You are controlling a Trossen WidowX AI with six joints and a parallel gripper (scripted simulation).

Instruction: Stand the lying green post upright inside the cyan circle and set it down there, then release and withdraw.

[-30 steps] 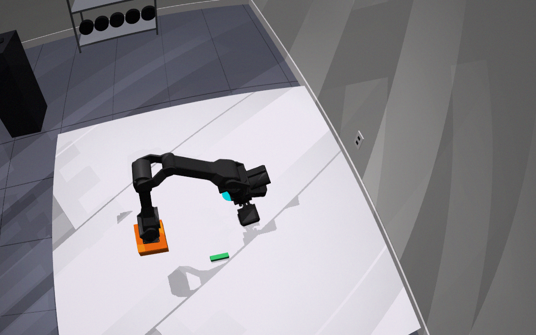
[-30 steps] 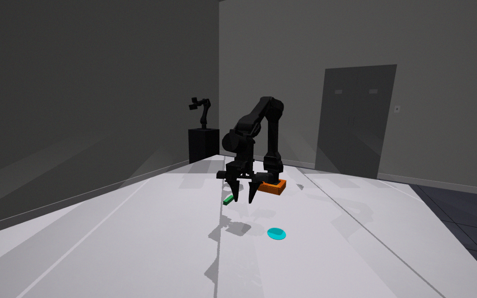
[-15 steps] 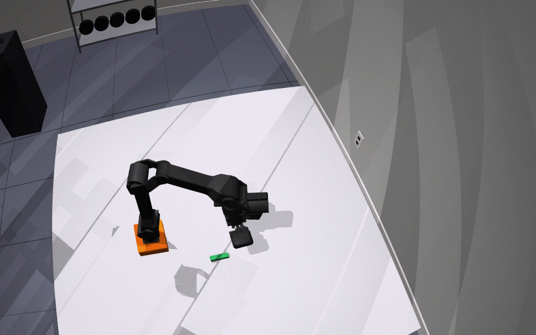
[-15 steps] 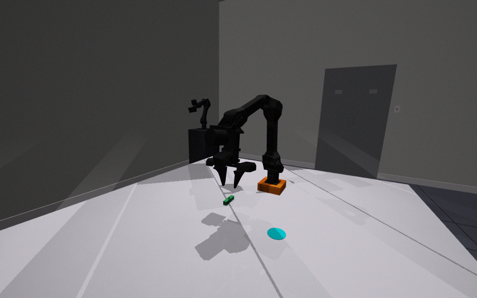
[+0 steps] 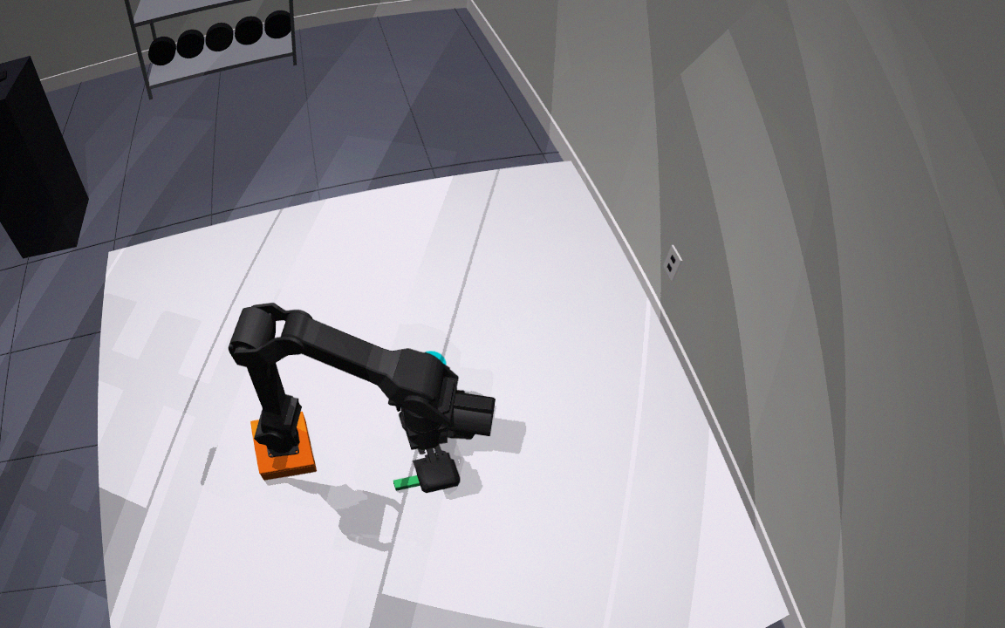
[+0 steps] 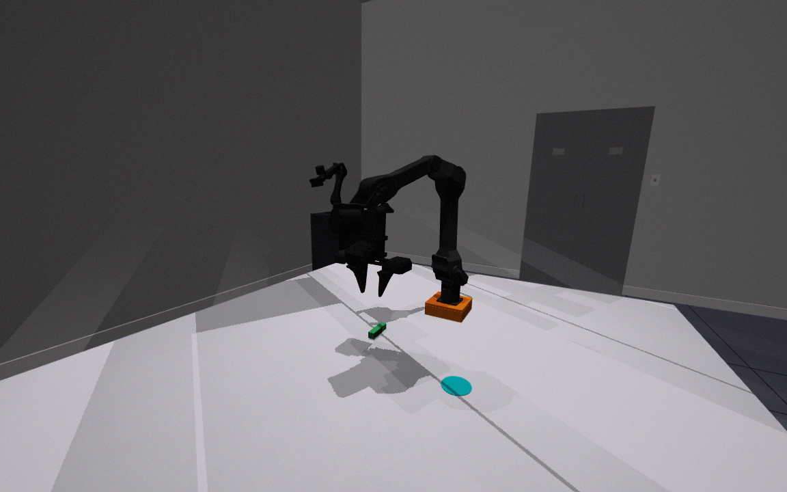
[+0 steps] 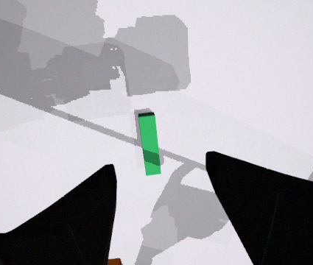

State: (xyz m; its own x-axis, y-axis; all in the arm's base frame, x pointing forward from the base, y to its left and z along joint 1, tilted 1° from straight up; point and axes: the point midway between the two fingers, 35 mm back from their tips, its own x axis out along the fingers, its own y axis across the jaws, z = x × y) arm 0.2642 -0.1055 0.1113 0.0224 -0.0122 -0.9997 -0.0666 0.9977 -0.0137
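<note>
Now: gripper tip 3 cm past the green post and 11 cm above it. Round my gripper tip: cyan circle 6 cm ahead, 25 cm to the left, 12 cm below.
</note>
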